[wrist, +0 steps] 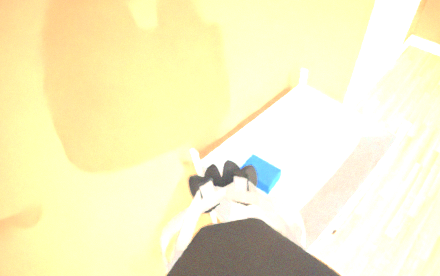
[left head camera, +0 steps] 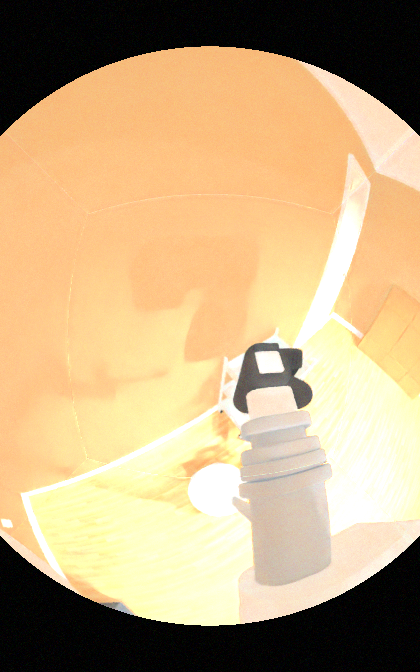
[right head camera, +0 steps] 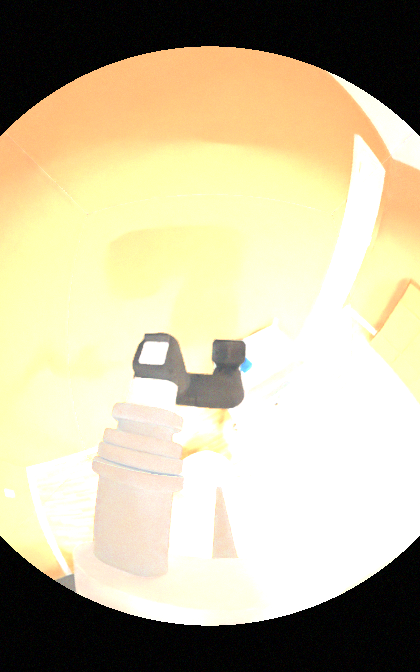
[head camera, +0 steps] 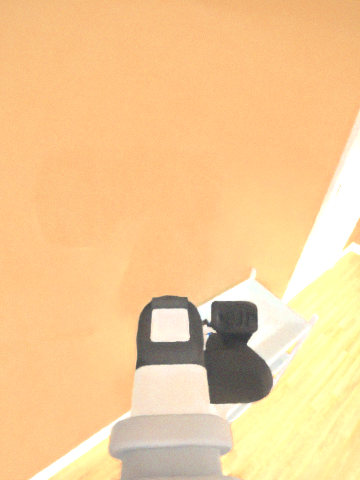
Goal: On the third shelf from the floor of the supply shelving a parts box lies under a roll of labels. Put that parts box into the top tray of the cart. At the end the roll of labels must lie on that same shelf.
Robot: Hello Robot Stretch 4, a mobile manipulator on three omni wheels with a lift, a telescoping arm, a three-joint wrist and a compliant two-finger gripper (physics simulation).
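Places are measured from the robot's base along level axes (x ahead, y right, z down), in millimetres.
Where they show: gripper, fingertip midpoint: [wrist: 223, 176] [head camera: 208, 324].
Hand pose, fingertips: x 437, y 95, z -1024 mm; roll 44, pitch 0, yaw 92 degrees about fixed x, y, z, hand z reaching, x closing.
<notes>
After its pixels a point has its place.
The parts box, a blue block [wrist: 262, 174] {x 634, y 202, z -675 mm} [right head camera: 245, 364], lies in the white top tray [wrist: 320, 125] {x 785, y 434, z -635 mm} [head camera: 272, 295] {x 804, y 484, z -694 mm} of the cart, near the tray's wall-side left corner. In the head camera view it is almost wholly hidden behind the wrist. My gripper [wrist: 223, 176] {x 437, y 95, z -1024 mm} is shut, its dark fingertips close together with no object seen between them. It hangs above the tray beside the blue box, apart from it as far as the wrist view shows. Its fingers are hidden in the head views. The roll of labels and the third shelf do not show in these views.
The orange wall [head camera: 125, 150] {x 634, y -97, z -1386 mm} [left head camera: 150, 340] stands right behind the cart. A white door [left head camera: 345, 240] [right head camera: 361, 210] is to the right. A tan panelled piece [left head camera: 395, 335] stands farther right. A grey edge [left head camera: 117, 606] [right head camera: 67, 582] shows at the lower left.
</notes>
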